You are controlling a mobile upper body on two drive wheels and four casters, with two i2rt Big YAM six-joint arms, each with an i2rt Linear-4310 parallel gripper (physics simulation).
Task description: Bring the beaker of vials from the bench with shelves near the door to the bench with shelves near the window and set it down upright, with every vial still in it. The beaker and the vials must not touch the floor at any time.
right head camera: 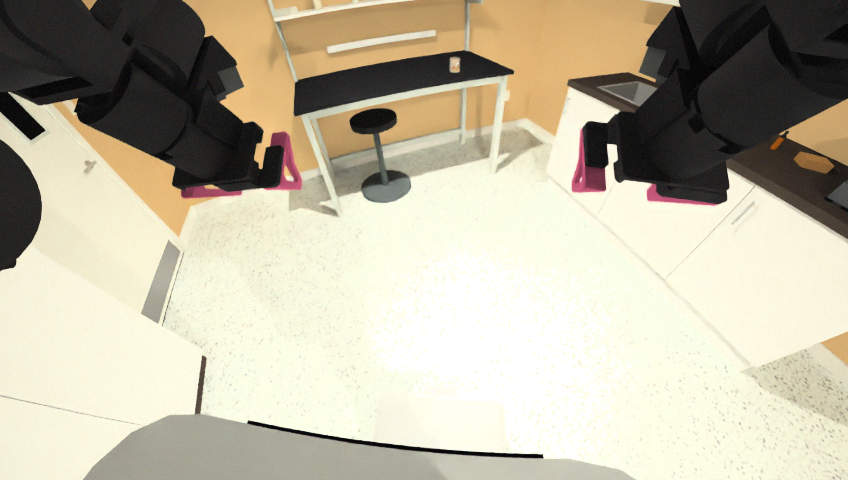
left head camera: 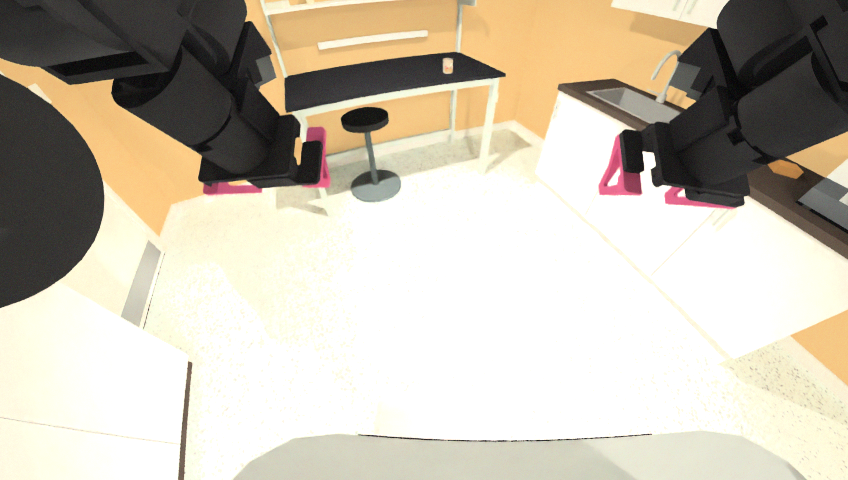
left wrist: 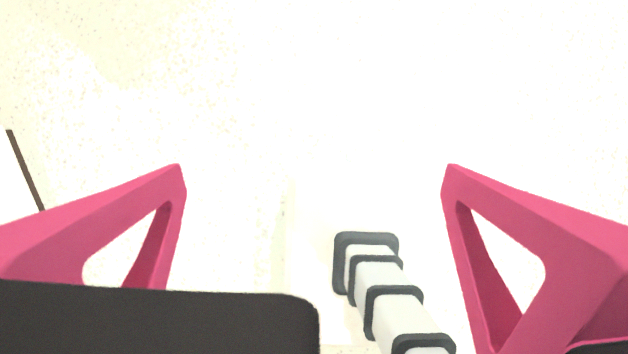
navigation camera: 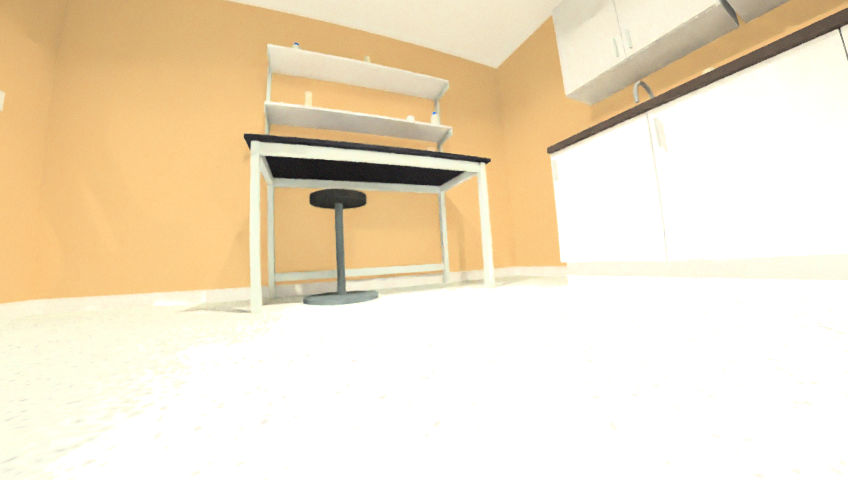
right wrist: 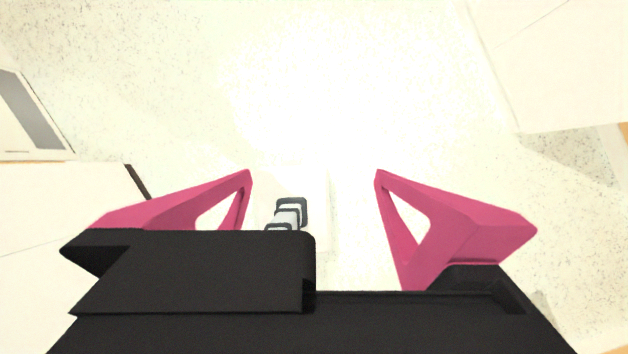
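Note:
The beaker of vials [left head camera: 447, 65] [right head camera: 454, 64] stands upright on the black-topped bench [left head camera: 368, 83] [right head camera: 380, 83] [navigation camera: 368, 155] ahead, towards the right end of its top. It is small and distant, and single vials cannot be made out. The door [right head camera: 95, 208] shows at the left in the right head camera. The bench near the window does not show. My left gripper [left head camera: 282, 186] [right head camera: 252, 190] [left wrist: 313, 178] is open and empty, held over the floor well short of the bench. My right gripper [left head camera: 654, 197] [right head camera: 629, 196] [right wrist: 313, 175] is also open and empty, far from the beaker.
A round stool [left head camera: 365, 120] [right head camera: 373, 121] [navigation camera: 338, 198] stands at the bench's front, left of the beaker. A counter [right head camera: 773, 169] with a sink [left head camera: 630, 104] runs along the right. A white cabinet [left head camera: 89, 368] [right head camera: 89, 350] is close at the lower left. Shelves [navigation camera: 357, 118] hang above the bench.

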